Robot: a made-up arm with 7 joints. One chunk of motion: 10 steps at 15 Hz.
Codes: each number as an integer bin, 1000 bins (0 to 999) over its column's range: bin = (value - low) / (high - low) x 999, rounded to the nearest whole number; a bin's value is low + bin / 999 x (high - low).
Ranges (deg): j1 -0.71..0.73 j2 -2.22..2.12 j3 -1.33..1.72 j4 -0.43..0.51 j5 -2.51..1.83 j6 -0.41..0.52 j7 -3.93..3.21
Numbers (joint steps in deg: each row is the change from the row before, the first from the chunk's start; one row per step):
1: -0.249 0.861 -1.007 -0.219 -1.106 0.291 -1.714
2: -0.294 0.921 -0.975 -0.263 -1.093 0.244 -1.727
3: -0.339 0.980 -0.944 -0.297 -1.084 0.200 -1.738
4: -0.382 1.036 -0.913 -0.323 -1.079 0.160 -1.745
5: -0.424 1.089 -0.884 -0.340 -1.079 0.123 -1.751
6: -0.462 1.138 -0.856 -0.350 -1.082 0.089 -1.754
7: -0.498 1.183 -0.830 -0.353 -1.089 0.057 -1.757
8: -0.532 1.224 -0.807 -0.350 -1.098 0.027 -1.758
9: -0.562 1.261 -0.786 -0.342 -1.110 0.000 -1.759
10: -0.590 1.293 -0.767 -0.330 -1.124 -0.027 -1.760
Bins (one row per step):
1: 320 709 106 224 323 753 310
2: 289 723 116 177 326 703 308
3: 257 737 126 141 328 655 307
4: 228 749 137 114 329 612 306
5: 198 762 146 96 329 573 305
6: 172 773 155 85 329 536 304
7: 147 783 164 82 327 502 304
8: 123 793 171 85 325 469 304
9: 103 801 178 94 322 440 304
10: 83 809 184 106 319 411 304

